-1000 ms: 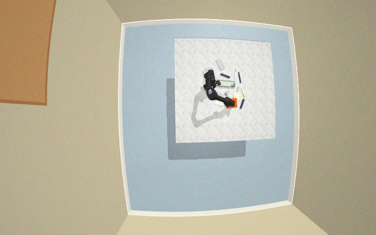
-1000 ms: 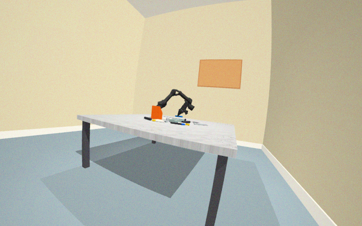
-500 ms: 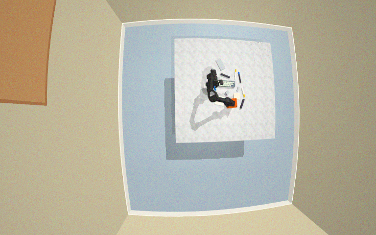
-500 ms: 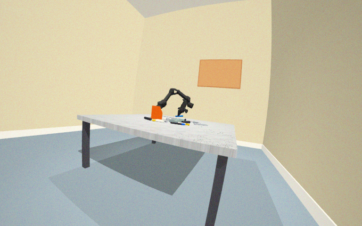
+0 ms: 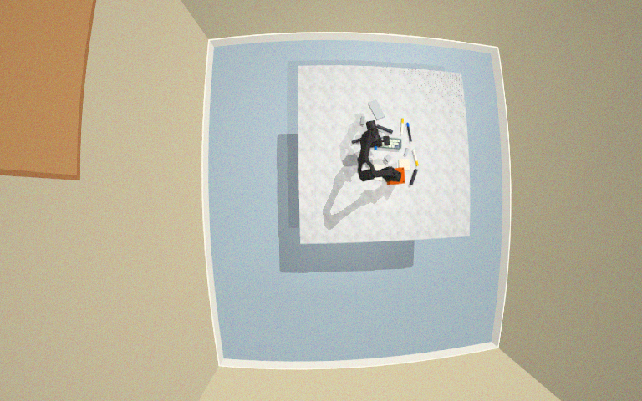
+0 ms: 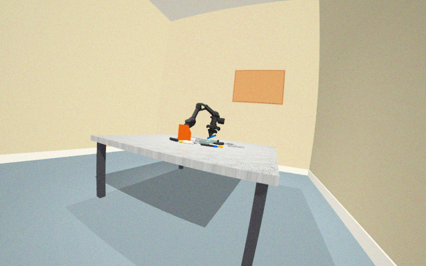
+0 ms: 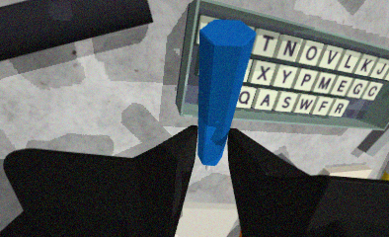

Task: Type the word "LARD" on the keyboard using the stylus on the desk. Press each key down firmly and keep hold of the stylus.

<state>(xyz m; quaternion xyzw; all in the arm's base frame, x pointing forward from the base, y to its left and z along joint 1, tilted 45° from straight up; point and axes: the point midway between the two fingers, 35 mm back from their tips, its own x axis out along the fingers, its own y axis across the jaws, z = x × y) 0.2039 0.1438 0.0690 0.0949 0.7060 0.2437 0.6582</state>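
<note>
The blue stylus lies 10 mm below my gripper tip and 10 mm behind it. From my gripper tip the other things lie so: grey block 250 mm to the right, 40 mm below, 10 mm behind; cream block 230 mm to the right, 100 mm behind, 50 mm below; grey flat block 280 mm ahead, 50 mm below, 10 mm to the right.
</note>
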